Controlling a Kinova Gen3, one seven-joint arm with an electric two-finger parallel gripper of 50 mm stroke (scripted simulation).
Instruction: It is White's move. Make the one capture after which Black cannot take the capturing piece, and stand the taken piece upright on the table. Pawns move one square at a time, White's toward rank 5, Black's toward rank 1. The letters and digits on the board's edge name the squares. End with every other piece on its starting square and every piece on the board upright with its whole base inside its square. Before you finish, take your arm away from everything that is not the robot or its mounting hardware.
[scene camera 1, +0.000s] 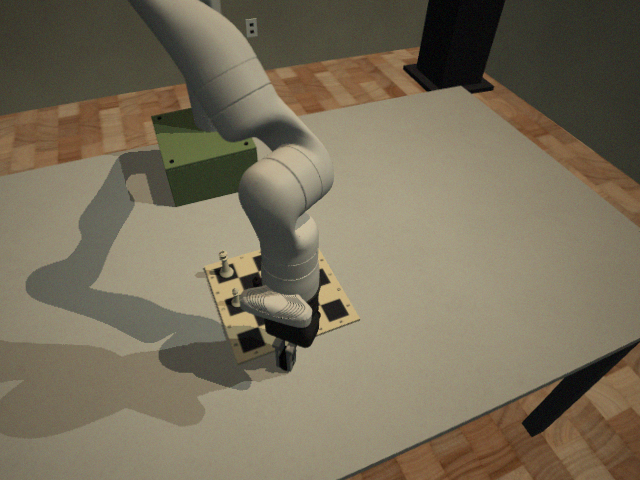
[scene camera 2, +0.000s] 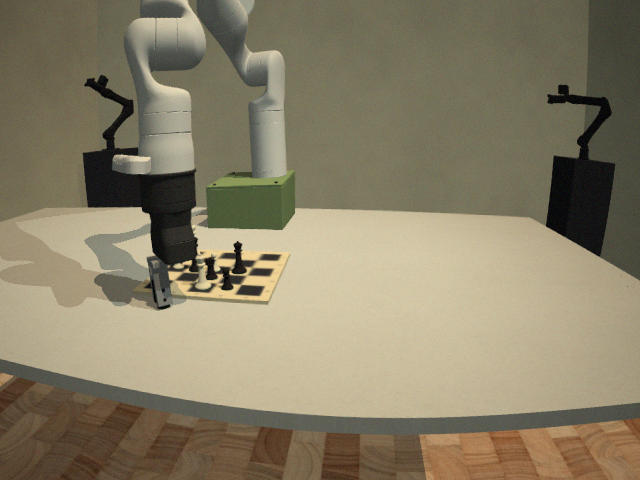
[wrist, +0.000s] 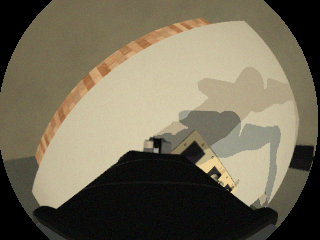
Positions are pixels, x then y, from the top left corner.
my gripper: scene camera 1; scene camera 2; wrist 156, 143
chessboard: scene camera 1; scene camera 2 264, 269; wrist
same spot on my gripper: (scene camera 1: 279, 344) = (scene camera 2: 151, 258)
same spot on chessboard: (wrist: 193, 146) = (scene camera 1: 247, 347)
